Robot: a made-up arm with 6 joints. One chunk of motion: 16 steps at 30 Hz.
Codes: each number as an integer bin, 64 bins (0 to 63) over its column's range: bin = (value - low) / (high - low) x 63, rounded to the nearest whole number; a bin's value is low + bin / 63 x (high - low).
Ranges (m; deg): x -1.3..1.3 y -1.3..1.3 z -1.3..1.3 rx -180..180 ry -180..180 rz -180..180
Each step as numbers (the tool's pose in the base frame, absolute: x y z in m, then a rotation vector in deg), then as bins.
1 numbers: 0.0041 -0.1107 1.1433 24.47 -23.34 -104.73
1 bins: 32 29 59 36 27 13
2 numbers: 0.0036 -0.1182 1.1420 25.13 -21.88 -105.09
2 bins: 32 29 59 36 28 13
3 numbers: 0.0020 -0.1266 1.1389 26.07 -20.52 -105.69
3 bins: 32 28 59 36 28 13
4 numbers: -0.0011 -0.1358 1.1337 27.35 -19.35 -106.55
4 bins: 31 28 59 36 28 13
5 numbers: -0.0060 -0.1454 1.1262 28.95 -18.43 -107.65
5 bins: 31 28 59 37 28 13
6 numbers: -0.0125 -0.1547 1.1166 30.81 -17.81 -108.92
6 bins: 31 28 59 37 28 12
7 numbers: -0.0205 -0.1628 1.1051 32.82 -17.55 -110.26
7 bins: 31 28 58 37 28 12
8 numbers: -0.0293 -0.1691 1.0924 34.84 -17.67 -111.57
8 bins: 31 27 58 38 28 12
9 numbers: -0.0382 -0.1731 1.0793 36.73 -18.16 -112.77
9 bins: 31 27 58 38 28 12
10 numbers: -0.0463 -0.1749 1.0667 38.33 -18.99 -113.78
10 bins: 30 27 57 38 28 12
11 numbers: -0.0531 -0.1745 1.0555 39.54 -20.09 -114.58
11 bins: 30 27 57 38 28 11
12 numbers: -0.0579 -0.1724 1.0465 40.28 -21.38 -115.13
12 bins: 30 27 57 39 28 11
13 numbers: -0.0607 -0.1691 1.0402 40.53 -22.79 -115.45
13 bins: 30 27 57 39 28 11
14 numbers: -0.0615 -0.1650 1.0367 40.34 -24.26 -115.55
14 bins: 30 28 57 39 27 11
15 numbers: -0.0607 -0.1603 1.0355 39.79 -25.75 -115.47
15 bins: 30 28 57 38 27 11
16 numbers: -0.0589 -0.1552 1.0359 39.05 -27.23 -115.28
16 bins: 30 28 57 38 27 11
